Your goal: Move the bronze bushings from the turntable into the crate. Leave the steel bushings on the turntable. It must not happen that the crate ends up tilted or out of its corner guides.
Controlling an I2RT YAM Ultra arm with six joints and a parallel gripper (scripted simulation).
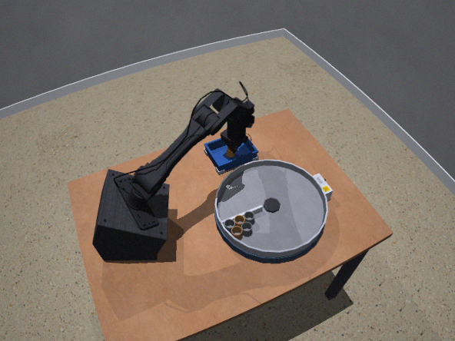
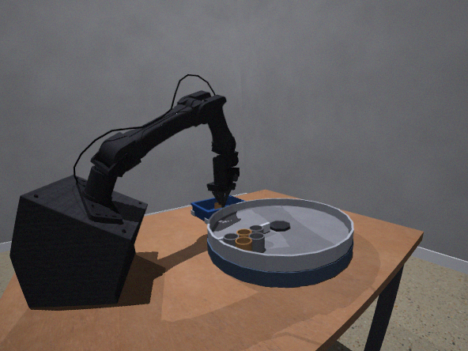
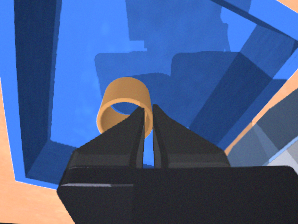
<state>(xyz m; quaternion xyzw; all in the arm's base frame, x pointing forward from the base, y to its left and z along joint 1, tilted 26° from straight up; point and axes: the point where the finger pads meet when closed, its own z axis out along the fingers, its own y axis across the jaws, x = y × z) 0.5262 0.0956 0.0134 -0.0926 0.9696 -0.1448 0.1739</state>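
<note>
My hand is 20 mm to the right of the blue crate and 10 mm above it. From my hand the other things lie so: grey turntable (320 mm to the right, 80 mm behind, 10 mm above).
</note>
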